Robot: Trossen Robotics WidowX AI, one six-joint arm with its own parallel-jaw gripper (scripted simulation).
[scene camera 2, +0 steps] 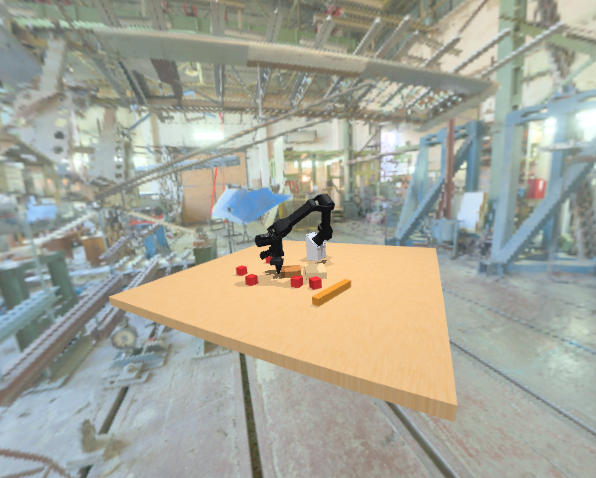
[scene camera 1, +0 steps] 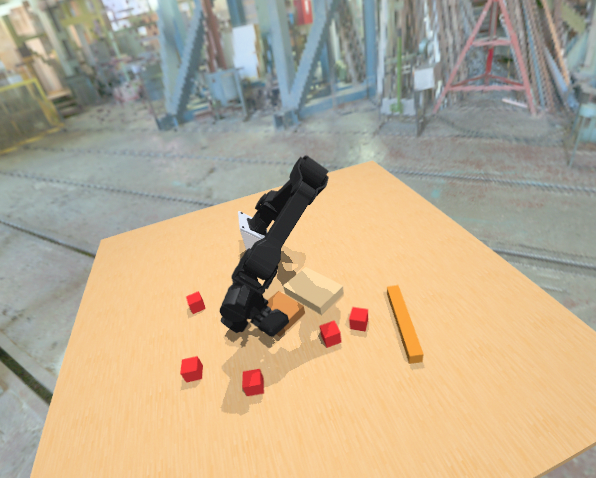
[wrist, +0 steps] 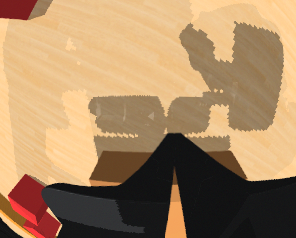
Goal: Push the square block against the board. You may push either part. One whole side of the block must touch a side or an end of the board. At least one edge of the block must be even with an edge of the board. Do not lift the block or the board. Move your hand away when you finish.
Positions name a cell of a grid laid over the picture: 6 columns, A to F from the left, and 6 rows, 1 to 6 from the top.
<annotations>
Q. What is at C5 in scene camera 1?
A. The gripper.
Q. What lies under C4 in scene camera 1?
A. A square block.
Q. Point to a long orange bar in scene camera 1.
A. At E5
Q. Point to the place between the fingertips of the gripper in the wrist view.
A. At D4
</annotations>
